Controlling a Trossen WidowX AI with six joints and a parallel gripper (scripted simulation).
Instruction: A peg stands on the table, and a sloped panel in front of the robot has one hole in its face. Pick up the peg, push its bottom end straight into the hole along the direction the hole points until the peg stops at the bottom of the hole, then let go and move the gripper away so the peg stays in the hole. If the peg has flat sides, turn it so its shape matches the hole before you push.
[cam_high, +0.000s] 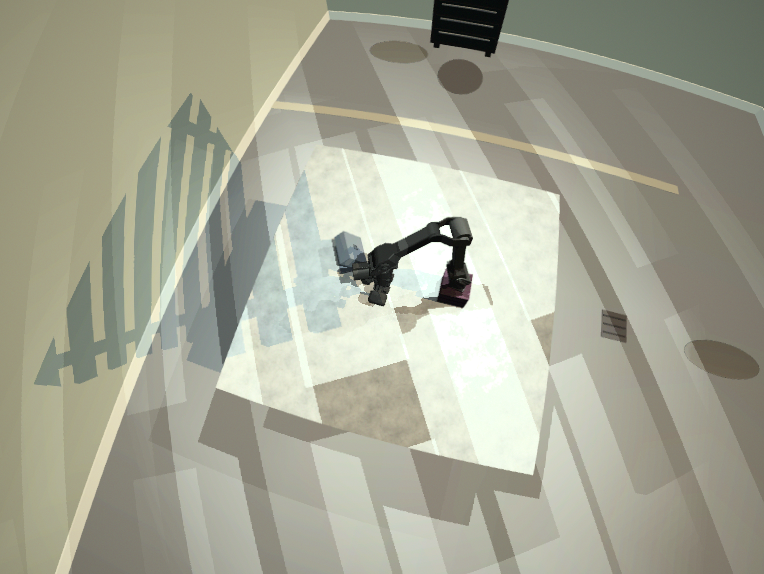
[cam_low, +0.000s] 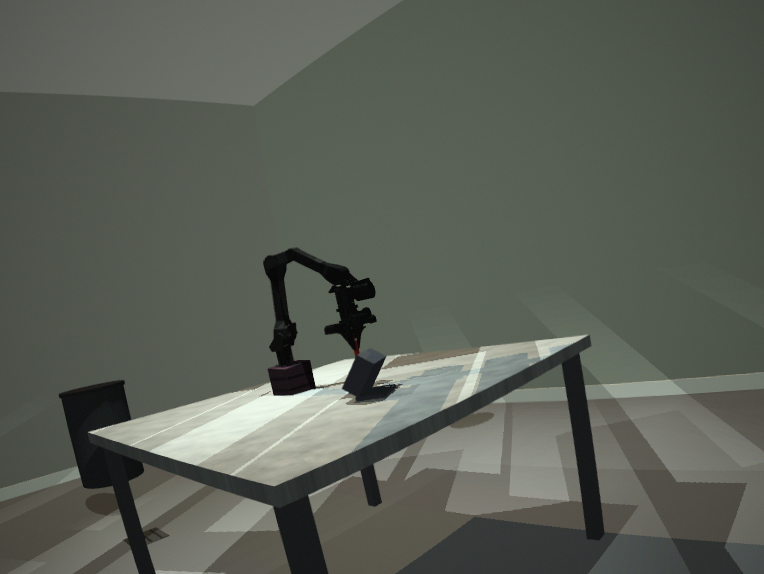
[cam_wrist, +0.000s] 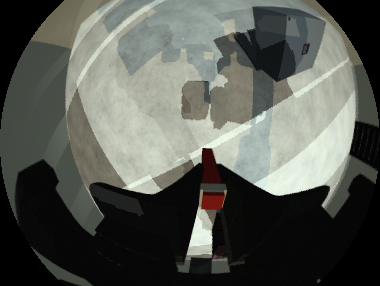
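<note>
My gripper tip is now 210 mm short of the grey sloped panel, 110 mm to the left of it and 50 mm above it. Also, from my gripper tip: red peg (20 mm above).
</note>
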